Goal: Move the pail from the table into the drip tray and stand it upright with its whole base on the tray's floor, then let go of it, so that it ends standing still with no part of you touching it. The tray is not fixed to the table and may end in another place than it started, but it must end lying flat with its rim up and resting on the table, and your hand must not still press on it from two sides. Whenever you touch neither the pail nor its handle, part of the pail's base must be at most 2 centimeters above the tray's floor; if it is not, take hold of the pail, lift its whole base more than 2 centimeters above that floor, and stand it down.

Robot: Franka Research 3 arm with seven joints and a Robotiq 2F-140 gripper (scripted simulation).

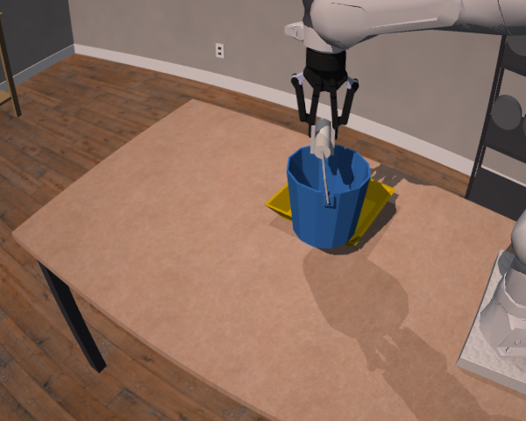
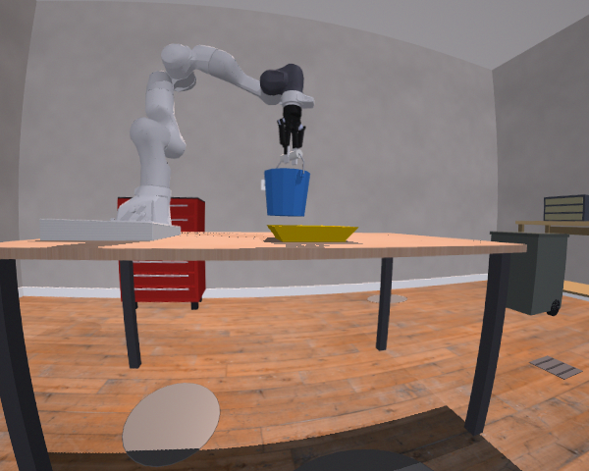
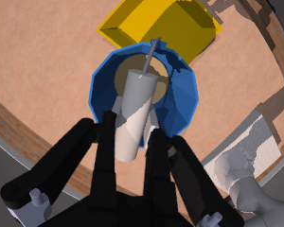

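Now: hand 100 mm above the blue pail and 10 mm past it. Also, from my hand: yellow drip tray: 310 mm below, 160 mm to the right; then pail handle: 30 mm below, 10 mm behind.
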